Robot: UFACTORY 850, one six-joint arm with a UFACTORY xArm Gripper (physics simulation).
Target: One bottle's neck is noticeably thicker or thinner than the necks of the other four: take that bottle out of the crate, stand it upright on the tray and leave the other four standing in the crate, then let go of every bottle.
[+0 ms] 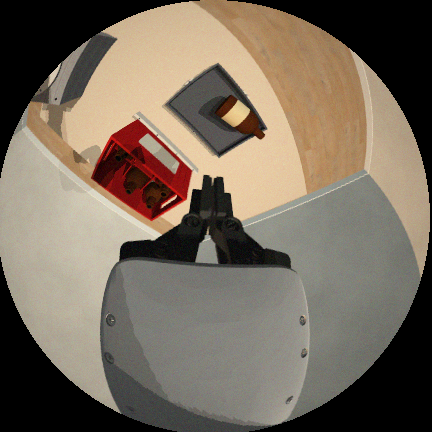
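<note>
A brown bottle with a cream label [236, 114] is at the right side of the dark grey tray [187, 102]. It looks to be lying on its side, its neck reaching over the tray's right rim, and its mouth does not show. The red crate [125, 131] stands lower left of the tray, with several brown bottles [134, 180] in it. They look upright, their necks pointing up; the shaded far end of the crate is hard to read. Neck thicknesses are too small to compare. My gripper [210, 188] is shut and empty, apart from the crate and the tray, beyond the crate's right end.
The grey robot base [77, 70] is at the upper left. A thin pale strip [175, 149] runs along the crate's tray-facing side. The pale table top [150, 60] carries crate and tray, with wooden floor [320, 90] to the right and grey walls below.
</note>
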